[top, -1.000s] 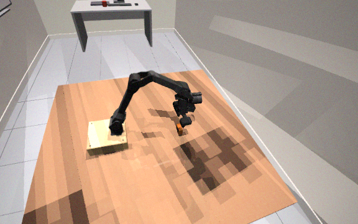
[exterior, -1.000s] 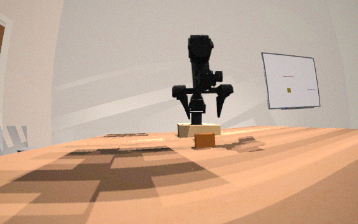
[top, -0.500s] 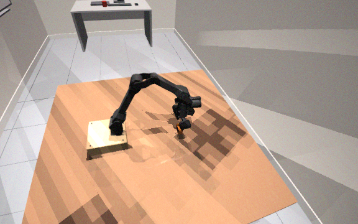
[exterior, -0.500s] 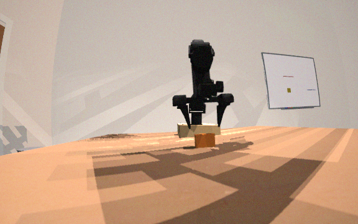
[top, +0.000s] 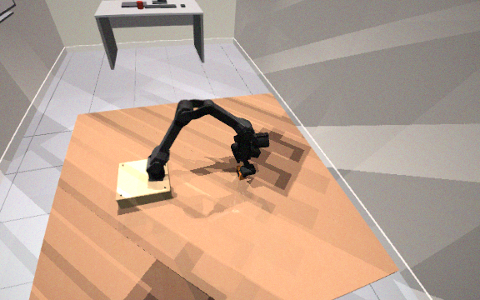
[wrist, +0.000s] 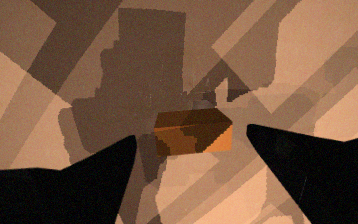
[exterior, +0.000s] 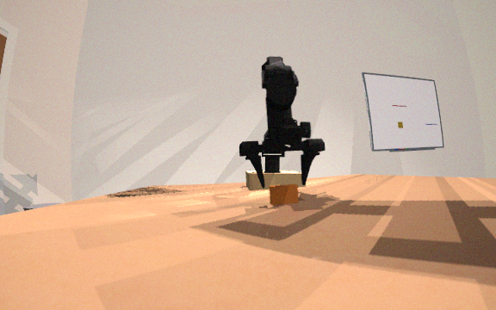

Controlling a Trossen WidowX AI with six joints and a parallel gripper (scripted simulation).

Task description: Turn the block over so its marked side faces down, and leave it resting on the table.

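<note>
Right now the orange block is 10 mm behind my gripper tip and 20 mm below it.
</note>
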